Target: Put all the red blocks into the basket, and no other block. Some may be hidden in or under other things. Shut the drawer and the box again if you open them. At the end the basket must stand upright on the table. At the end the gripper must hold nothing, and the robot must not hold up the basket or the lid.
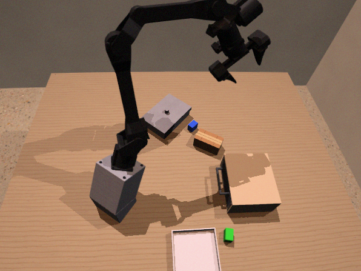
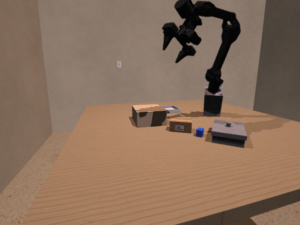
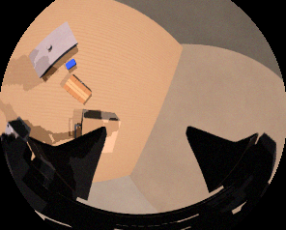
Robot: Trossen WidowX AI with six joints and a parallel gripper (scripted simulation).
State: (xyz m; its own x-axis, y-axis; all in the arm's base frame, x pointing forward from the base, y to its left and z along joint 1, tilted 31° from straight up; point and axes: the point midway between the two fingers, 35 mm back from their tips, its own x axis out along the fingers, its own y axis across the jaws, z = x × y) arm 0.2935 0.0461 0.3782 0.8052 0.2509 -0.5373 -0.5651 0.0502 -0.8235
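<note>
My hand is 34 cm above the knobbed lid, 23 cm past it and 12 cm to the right of it. From my hand the other things lie so: drawer (35 cm below, 23 cm to the right, 3 cm ahead); then blue block (37 cm below, 12 cm behind, 6 cm to the left); then brown crate (35 cm below, 6 cm behind, 3 cm to the right).
</note>
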